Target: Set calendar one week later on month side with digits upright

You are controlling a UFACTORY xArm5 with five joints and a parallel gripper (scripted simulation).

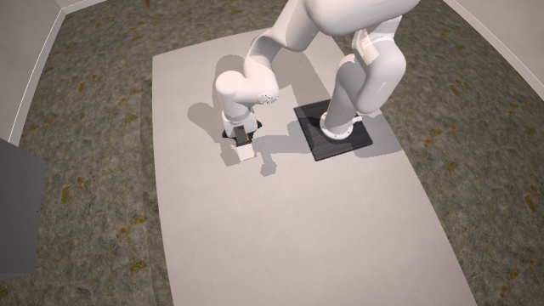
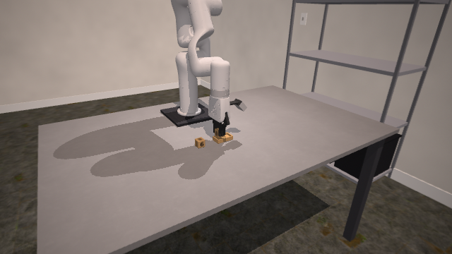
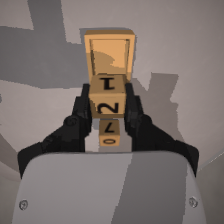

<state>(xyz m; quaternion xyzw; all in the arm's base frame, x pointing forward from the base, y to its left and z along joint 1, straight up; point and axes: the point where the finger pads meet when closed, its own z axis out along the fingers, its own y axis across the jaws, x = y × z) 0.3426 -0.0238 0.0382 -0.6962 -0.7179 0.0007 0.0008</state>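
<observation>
My gripper is now 4 cm above the wooden calendar tray and 2 cm to the right of it.
</observation>
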